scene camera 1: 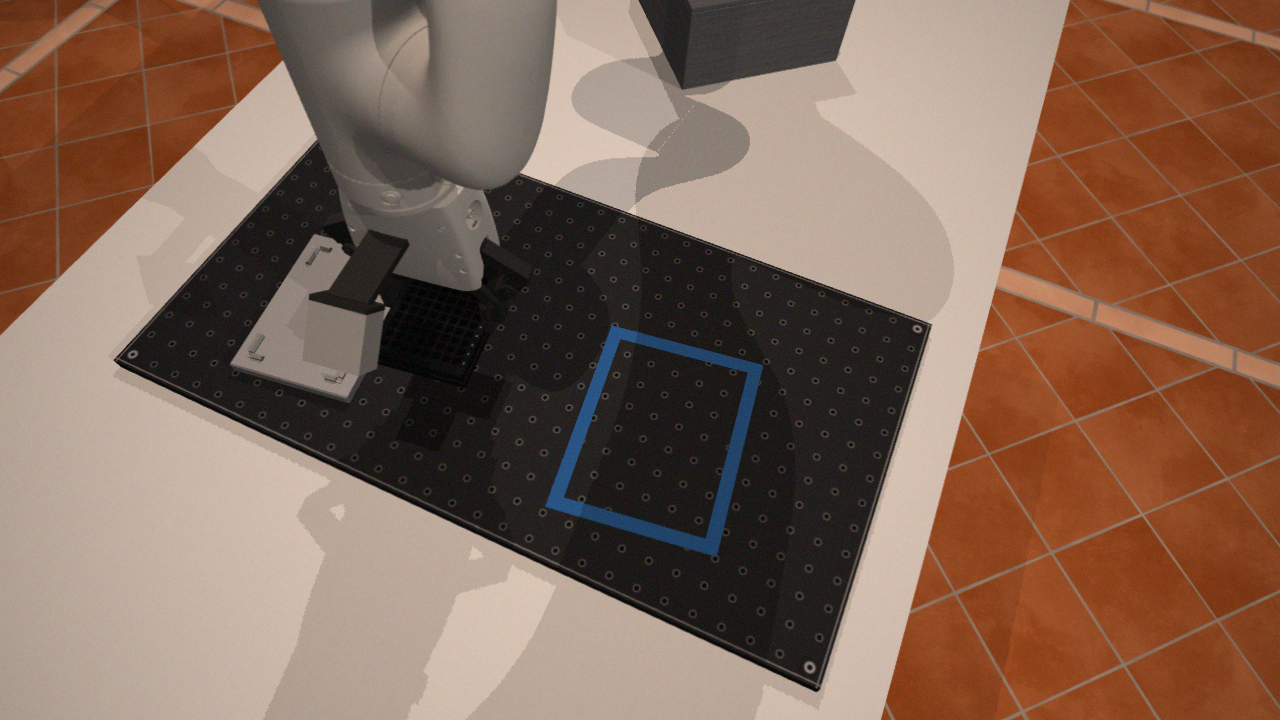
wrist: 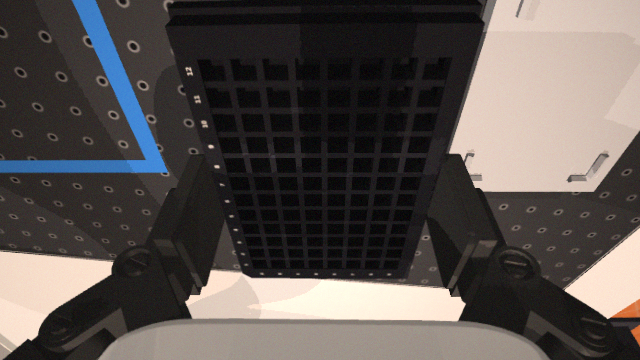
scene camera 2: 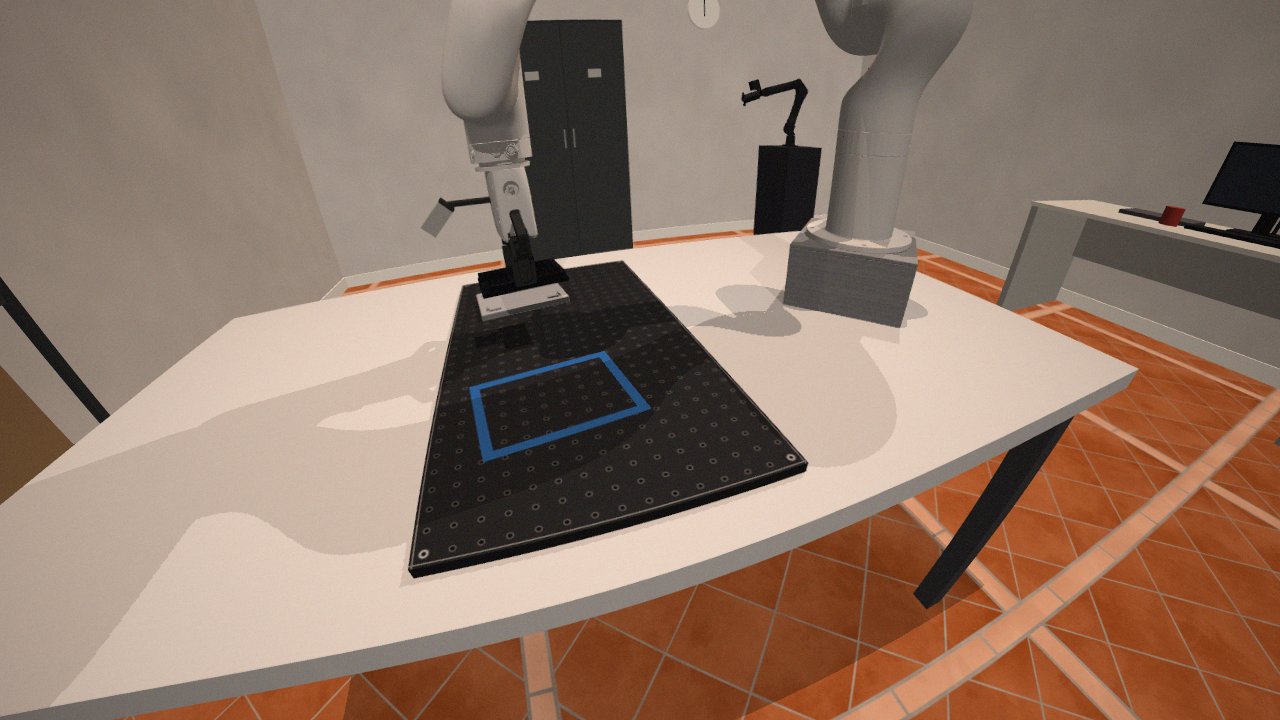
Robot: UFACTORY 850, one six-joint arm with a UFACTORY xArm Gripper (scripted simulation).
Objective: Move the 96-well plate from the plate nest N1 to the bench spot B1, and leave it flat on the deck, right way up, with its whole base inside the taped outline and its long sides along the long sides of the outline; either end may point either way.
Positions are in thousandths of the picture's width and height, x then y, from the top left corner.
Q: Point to a black 96-well plate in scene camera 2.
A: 388,392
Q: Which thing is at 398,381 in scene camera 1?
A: My gripper.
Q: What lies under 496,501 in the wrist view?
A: A black 96-well plate.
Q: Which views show the black 96-well plate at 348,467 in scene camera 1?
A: Scene camera 1, the wrist view and scene camera 2: all of them.
